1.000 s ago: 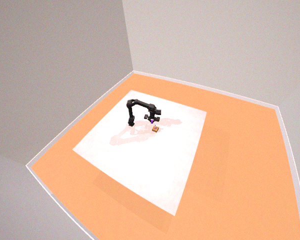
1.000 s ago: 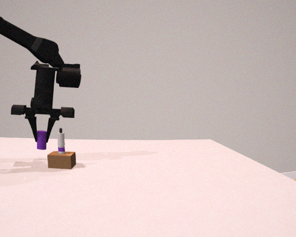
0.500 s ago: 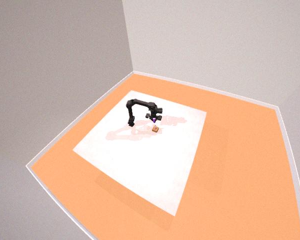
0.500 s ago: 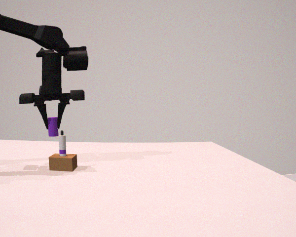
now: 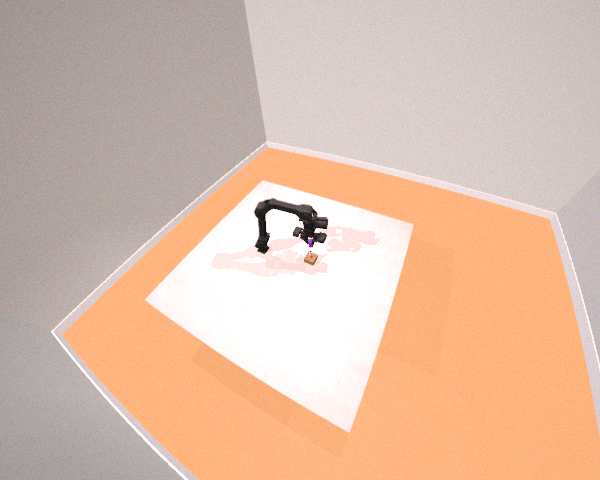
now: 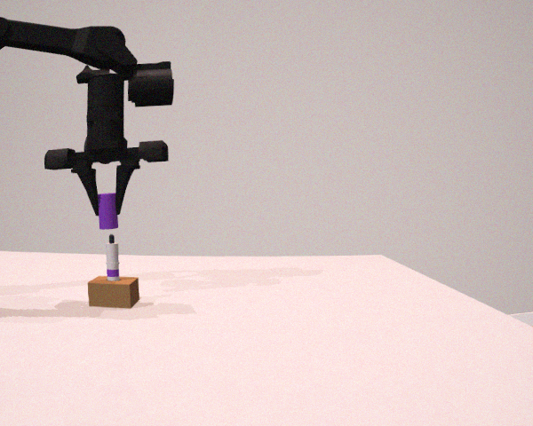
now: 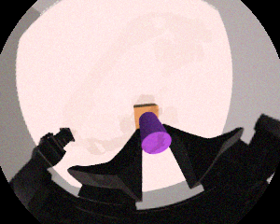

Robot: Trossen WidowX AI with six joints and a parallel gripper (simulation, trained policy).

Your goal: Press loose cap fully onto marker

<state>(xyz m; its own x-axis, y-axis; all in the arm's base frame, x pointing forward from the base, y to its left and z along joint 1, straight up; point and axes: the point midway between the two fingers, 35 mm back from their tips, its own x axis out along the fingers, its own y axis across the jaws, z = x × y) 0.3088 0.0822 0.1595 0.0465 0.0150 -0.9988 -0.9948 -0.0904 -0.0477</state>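
My gripper tip is 1 cm short of the brown holder block, 2 cm to the left of it and 11 cm above it. Round my gripper tip: purple cap (1 cm above).
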